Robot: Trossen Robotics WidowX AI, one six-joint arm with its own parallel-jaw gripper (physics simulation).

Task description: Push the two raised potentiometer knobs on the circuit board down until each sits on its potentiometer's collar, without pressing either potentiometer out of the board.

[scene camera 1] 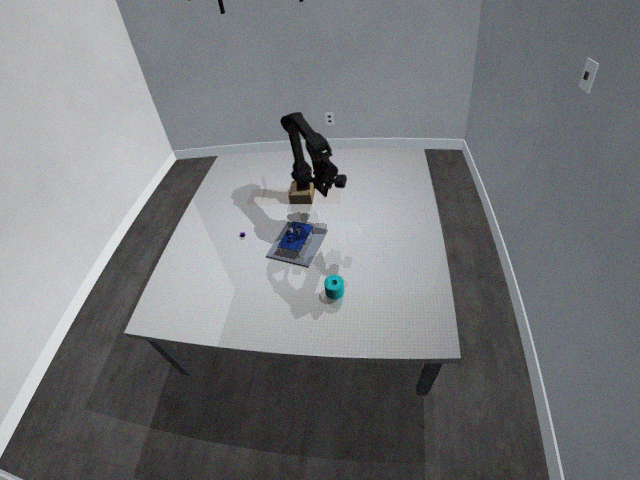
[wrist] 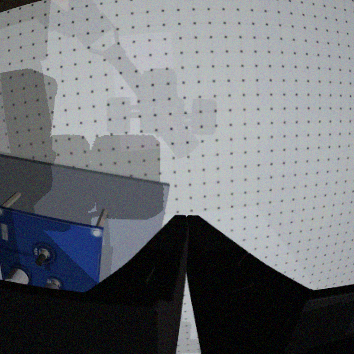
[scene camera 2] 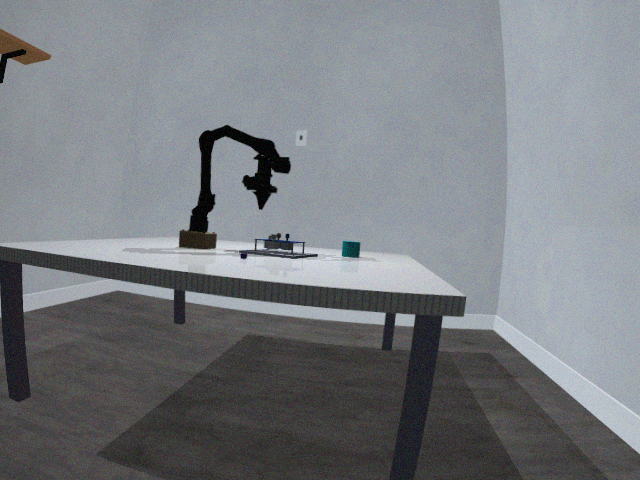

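Pixels of known places: gripper, fingertip midpoint: [scene camera 1: 325, 196] [wrist: 185, 226] [scene camera 2: 260, 209]; arm's base, link origin: [scene camera 2: 197, 231].
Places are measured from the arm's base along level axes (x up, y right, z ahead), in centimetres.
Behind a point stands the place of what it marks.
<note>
The blue circuit board [scene camera 1: 288, 246] @[x -1.2, y 7.9, z 38.5 cm] [scene camera 2: 297, 241] @[x -1.2, y 8.3, z 39.1 cm] [wrist: 82, 252] stands on posts above a grey base plate [scene camera 1: 314, 246] @[x -5.4, y -2.5, z 36.4 cm] [scene camera 2: 309, 255] @[x -5.6, y 6.5, z 43.7 cm] [wrist: 135, 200] @[x -5.3, y -5.7, z 27.7 cm]. Small upright parts rise from it. In the wrist view, a dark-tipped shaft [wrist: 42, 256] @[x -0.3, y 2.7, z 28.6 cm], a pale cylinder [wrist: 18, 275] @[x 0.2, y 5.8, z 29.8 cm] and a small round part [wrist: 54, 283] @[x -0.8, y 3.3, z 31.9 cm] show at lower left. In scene camera 2, a dark-topped upright part [scene camera 2: 287, 236] @[x 0.7, y 7.2, z 35.4 cm] stands on the board. Which parts are the two knobs, and their heights above the collars, I cannot tell. My gripper [scene camera 1: 325, 194] @[x 10.2, y -10.1, z 23.3 cm] [scene camera 2: 261, 207] @[x 10.2, y -10.1, z 23.3 cm] [wrist: 185, 226] @[x 10.2, y -10.1, z 23.3 cm] is shut and empty, pointing down, high above the table and clear of the board.
A teal cylinder [scene camera 1: 334, 287] @[x -0.1, y -8.7, z 63.0 cm] [scene camera 2: 351, 249] @[x -3.1, y -5.3, z 60.4 cm] stands on the white table [scene camera 1: 392, 310] @[x -6.1, y -28.5, z 72.5 cm] [scene camera 2: 129, 258] @[x -6.1, y 55.5, z -3.6 cm]. A small dark purple object [scene camera 1: 242, 234] @[x -4.8, y 30.0, z 23.6 cm] [scene camera 2: 243, 255] @[x -5.2, y 31.2, z 23.2 cm] lies left of the board in scene camera 1. The arm's wooden base block [scene camera 1: 301, 195] @[x -0.8, y 1.3, z 6.3 cm] [scene camera 2: 197, 240] @[x -3.0, y 7.1, z 2.1 cm] is behind the board in scene camera 1.
</note>
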